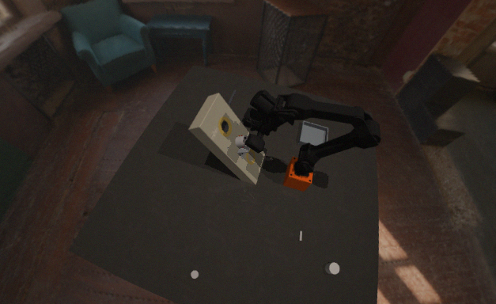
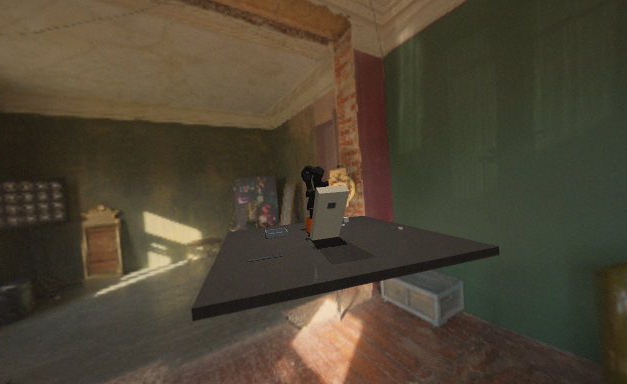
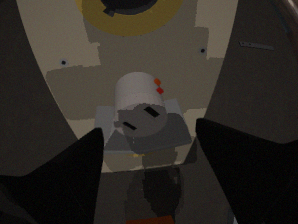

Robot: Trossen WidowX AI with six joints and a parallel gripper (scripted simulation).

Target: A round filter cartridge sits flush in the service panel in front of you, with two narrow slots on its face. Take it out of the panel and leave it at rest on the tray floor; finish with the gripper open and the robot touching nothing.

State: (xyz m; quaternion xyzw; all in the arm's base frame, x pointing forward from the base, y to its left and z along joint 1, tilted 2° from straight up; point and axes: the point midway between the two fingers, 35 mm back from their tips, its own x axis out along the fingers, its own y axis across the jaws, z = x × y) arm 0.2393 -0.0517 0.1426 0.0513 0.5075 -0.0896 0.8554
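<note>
Now: gripper tip 40 mm above the round filter cartridge and 20 mm short of it. The rest, counted from my gripper tip: tray 360 mm behind, 220 mm below, 210 mm to the right; grey bracket 70 mm below, 10 mm ahead; beige service panel 60 mm below, 60 mm ahead, 10 mm to the right.
</note>
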